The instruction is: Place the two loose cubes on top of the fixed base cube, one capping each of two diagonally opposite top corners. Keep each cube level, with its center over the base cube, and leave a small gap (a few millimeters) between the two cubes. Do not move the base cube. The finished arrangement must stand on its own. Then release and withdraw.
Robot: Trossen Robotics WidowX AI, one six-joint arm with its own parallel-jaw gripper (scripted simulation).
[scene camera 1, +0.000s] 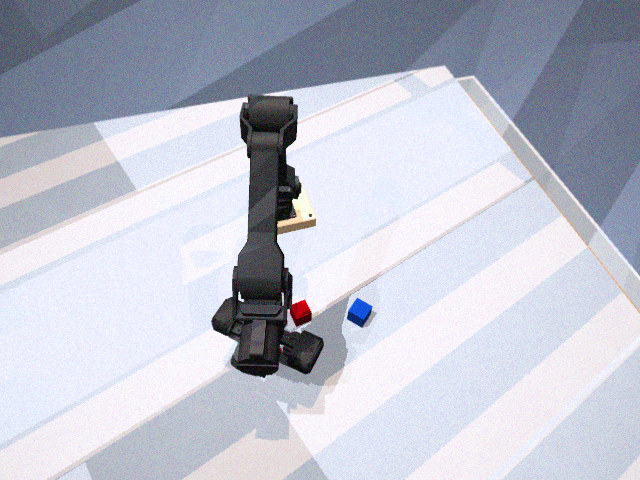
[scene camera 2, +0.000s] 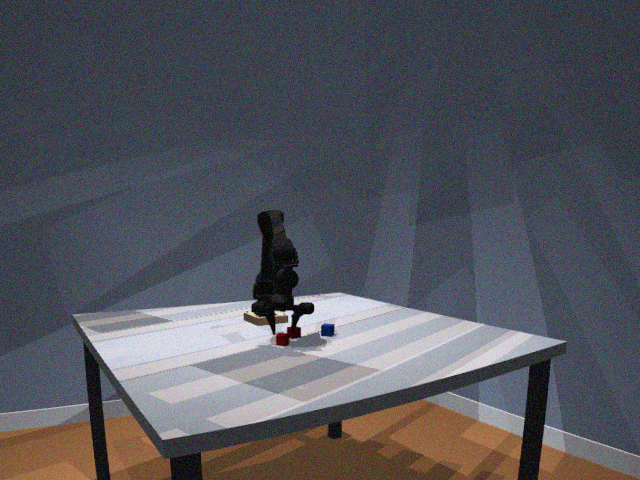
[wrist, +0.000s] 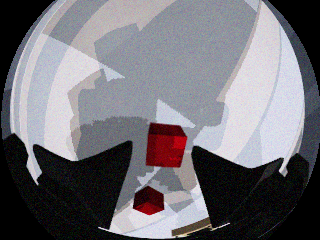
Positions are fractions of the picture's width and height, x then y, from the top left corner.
Labels:
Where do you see a red cube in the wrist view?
0.52,0.59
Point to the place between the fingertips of my gripper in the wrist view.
0.51,0.62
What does my gripper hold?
Nothing.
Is my gripper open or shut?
Open.

